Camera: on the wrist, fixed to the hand. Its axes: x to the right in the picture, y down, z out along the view.
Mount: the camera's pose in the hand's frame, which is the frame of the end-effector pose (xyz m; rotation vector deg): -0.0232 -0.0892 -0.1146 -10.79 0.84 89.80
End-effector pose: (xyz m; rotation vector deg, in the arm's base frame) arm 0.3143 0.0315 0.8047 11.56 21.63 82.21
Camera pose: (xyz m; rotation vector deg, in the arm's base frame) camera 0.3521 -0.0135 0.6699 20.64 1.01 171.54
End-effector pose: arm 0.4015 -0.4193 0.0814 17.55 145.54 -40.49
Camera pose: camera 0.3470 -0.4351 0.2171 105.80 88.62 9.98
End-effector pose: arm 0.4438 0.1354 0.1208 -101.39 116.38 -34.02
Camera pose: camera 0.4589 0.1554 0.2657 8.09 153.65 6.70
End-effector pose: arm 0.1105 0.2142 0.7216 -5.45 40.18 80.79
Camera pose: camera 0.1480 0.1242 0.6115 22.47 35.60 169.85
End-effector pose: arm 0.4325 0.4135 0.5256 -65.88 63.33 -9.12
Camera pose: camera 0.3702 0.3127 0.6127 -10.04 100.43 66.51
